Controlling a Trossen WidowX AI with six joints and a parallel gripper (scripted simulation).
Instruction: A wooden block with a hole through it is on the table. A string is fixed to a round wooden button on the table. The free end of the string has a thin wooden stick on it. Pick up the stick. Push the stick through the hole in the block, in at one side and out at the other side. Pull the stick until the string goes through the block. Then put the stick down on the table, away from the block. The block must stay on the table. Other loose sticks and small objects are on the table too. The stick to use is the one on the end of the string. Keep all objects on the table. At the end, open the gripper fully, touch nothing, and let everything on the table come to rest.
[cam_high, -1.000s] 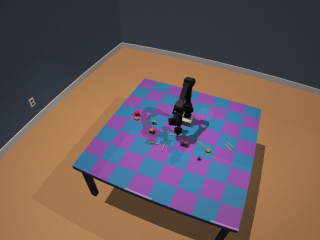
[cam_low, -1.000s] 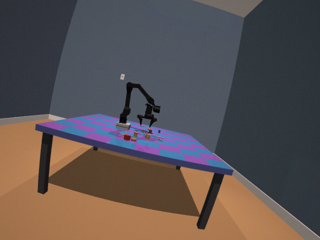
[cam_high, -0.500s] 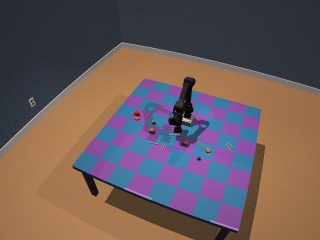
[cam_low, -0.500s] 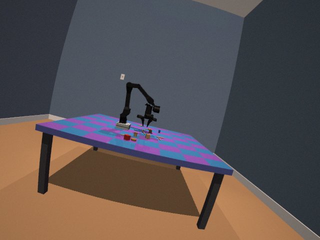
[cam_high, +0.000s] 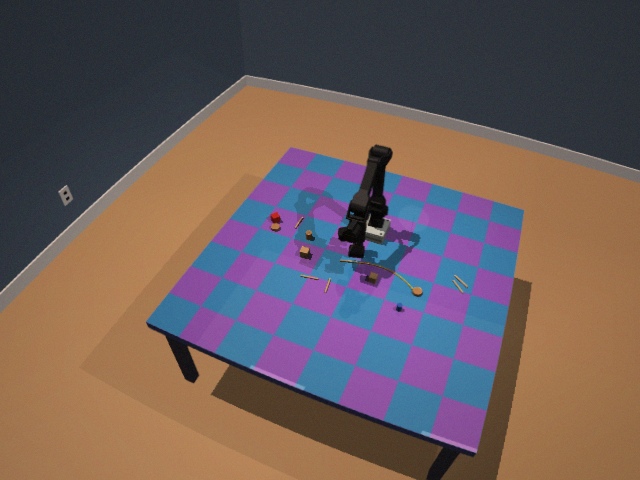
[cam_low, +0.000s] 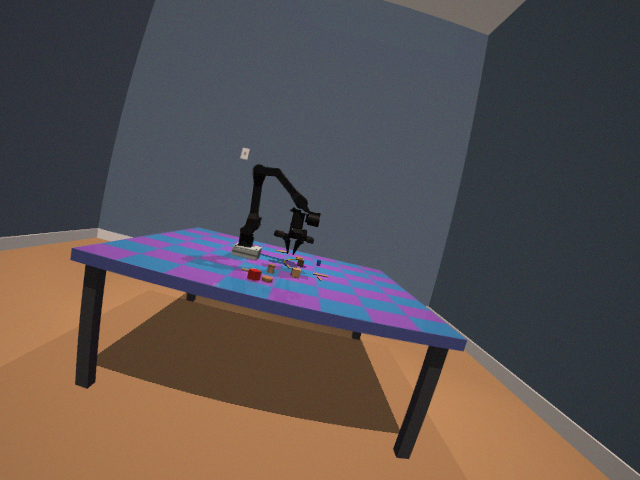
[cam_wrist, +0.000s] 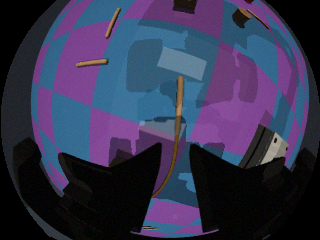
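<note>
My gripper tip is now 5 cm above the thin wooden stick and 2 cm to the left of it. Also, from my gripper tip: wooden cylinder (24 cm to the right, 9 cm behind, 4 cm below); then blue object (22 cm to the left, 19 cm ahead, 4 cm below); then round wooden button (28 cm to the left, 9 cm ahead, 5 cm below).
</note>
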